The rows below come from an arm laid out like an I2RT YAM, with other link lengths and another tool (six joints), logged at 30 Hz.
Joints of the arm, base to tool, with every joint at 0 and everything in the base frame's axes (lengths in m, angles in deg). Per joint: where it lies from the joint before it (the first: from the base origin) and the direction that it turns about. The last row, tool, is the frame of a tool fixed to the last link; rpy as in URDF.
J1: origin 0 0 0.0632 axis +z
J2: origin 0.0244 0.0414 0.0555 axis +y
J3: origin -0.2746 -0.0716 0 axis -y
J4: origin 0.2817 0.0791 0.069 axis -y
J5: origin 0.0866 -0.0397 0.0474 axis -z
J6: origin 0.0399 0 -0.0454 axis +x
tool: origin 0.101 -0.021 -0.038 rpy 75.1 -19.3 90
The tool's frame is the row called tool.
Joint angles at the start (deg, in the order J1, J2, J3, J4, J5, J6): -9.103, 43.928, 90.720, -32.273, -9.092, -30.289
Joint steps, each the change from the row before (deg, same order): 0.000, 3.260, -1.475, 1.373, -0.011, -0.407; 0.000, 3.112, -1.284, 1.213, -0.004, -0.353; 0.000, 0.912, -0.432, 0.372, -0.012, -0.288; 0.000, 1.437, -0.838, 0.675, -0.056, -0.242; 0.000, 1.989, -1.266, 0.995, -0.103, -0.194; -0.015, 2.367, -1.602, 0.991, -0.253, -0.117
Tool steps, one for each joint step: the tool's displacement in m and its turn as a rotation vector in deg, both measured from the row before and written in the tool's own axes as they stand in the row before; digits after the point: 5 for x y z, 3 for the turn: -0.00020, -0.02975, 0.02123, 3.254, 0.601, 0.289; 0.00003, -0.02794, 0.01961, 3.078, 0.574, 0.309; 0.00000, -0.00841, 0.00594, 0.937, 0.237, -0.076; 0.00040, -0.01440, 0.00945, 1.532, 0.371, 0.112; 0.00090, -0.02078, 0.01292, 2.157, 0.516, 0.312; 0.00182, -0.02641, 0.01475, 2.816, 0.746, 0.580
